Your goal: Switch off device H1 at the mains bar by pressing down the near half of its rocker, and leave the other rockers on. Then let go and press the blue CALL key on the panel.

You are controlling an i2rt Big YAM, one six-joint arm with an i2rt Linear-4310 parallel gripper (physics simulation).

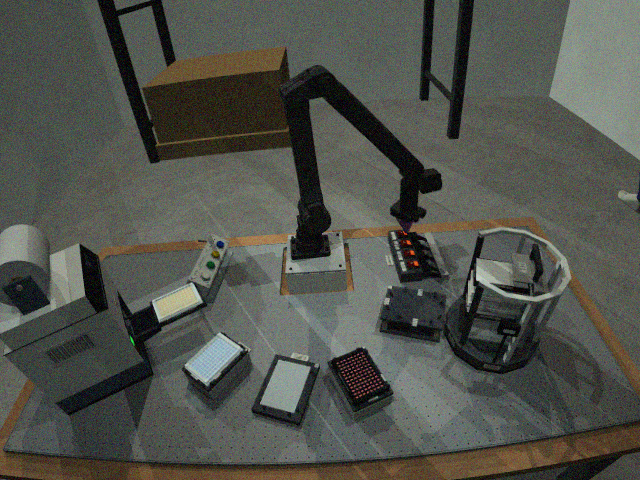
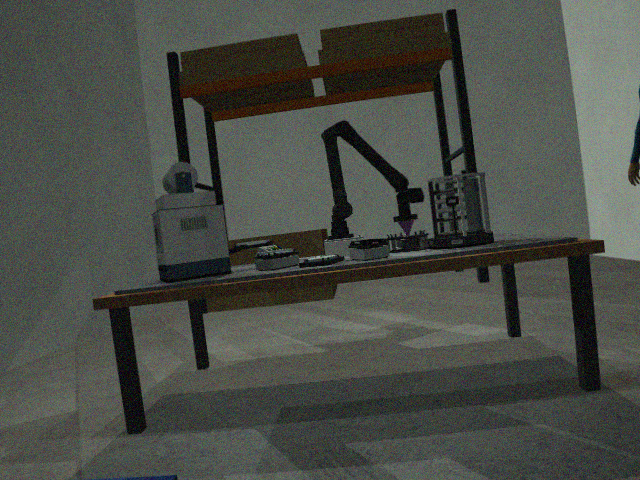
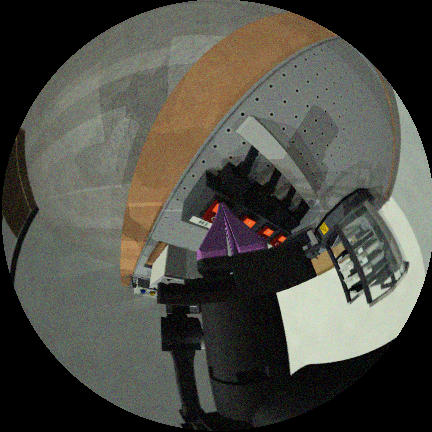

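Seen in the pictures: gripper, fingertip midpoint: [image 1: 406, 232] [image 3: 221, 205]; arm's base, link origin: [image 1: 310, 248] [image 2: 340, 238].
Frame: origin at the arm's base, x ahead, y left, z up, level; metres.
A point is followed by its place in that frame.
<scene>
The mains bar [image 1: 408, 274] @(x 0.119, y 0.284, z -0.042 m) [image 2: 412, 243] @(x 0.119, y 0.310, z -0.058 m) [image 3: 193, 197] @(x -0.090, y 0.308, z -0.046 m) lies at the back right, with a row of rockers and black plugs. The H1 rocker [image 3: 216, 206] @(x -0.067, y 0.322, z -0.028 m) beside the H1 label [image 3: 200, 221] @(x -0.066, y 0.282, z -0.036 m) glows orange-red at the end nearest the table's back edge. The other rockers [image 1: 409, 253] @(x 0.045, y 0.306, z -0.026 m) [image 3: 249, 222] @(x -0.010, y 0.320, z -0.028 m) also glow. My gripper [image 1: 406, 230] @(x -0.062, y 0.325, z -0.029 m) [image 2: 408, 234] @(x -0.062, y 0.325, z -0.029 m) [image 3: 221, 205] @(x -0.062, y 0.325, z -0.029 m) is shut and empty, purple tips pointing down at the H1 rocker and partly covering it; contact cannot be made out. The panel [image 1: 200, 268] @(x 0.031, y -0.347, z -0.003 m) [image 3: 145, 295] @(x -0.067, y -0.341, z 0.005 m) stands back left, with its blue key [image 1: 220, 243] @(x -0.088, y -0.298, z -0.007 m) [image 3: 143, 291] @(x -0.083, y -0.296, z -0.009 m) at the far end.
A black holder [image 1: 413, 307] @(x 0.267, y 0.257, z -0.017 m) lies in front of the bar. A round carousel [image 1: 562, 279] @(x 0.413, y 0.544, z 0.182 m) stands to the right. A large instrument [image 1: 77, 351] @(x 0.410, y -0.556, z 0.119 m) with a plate tray is at the left. Plates [image 1: 216, 357] @(x 0.361, y -0.259, z -0.009 m) [image 1: 360, 376] @(x 0.455, y 0.083, z -0.009 m) and a flat pad [image 1: 287, 384] @(x 0.429, y -0.089, z -0.052 m) lie in front.
</scene>
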